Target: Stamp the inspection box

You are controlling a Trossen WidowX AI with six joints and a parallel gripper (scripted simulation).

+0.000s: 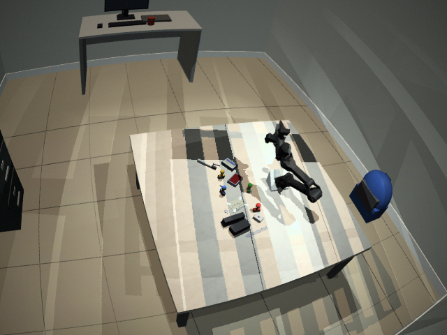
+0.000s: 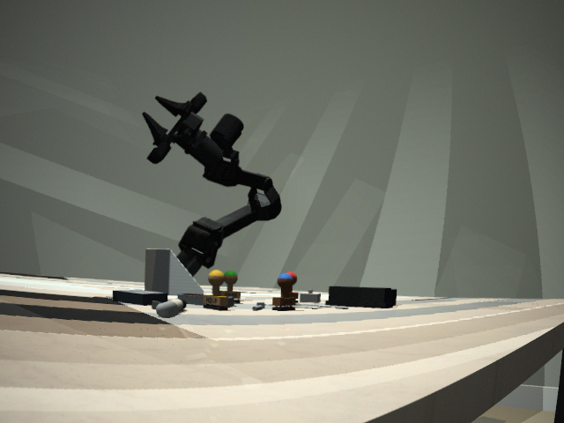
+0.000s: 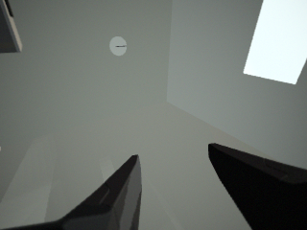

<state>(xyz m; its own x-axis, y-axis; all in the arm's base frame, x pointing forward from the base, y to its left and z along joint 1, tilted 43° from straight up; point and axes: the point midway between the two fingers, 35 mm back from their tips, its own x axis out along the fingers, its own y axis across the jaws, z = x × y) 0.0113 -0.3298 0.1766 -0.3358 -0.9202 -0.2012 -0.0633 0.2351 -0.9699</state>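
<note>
Now: gripper tip 400 mm above the green-knobbed stamp, 170 mm short of it and 130 mm to the right of it. The rest, counted from my gripper tip: yellow-knobbed stamp: 400 mm below, 290 mm ahead, 20 mm to the right; then stamp-pad box: 400 mm below, 190 mm ahead, 100 mm to the right; then red ink pad: 410 mm below, 210 mm ahead, 30 mm to the left.
</note>
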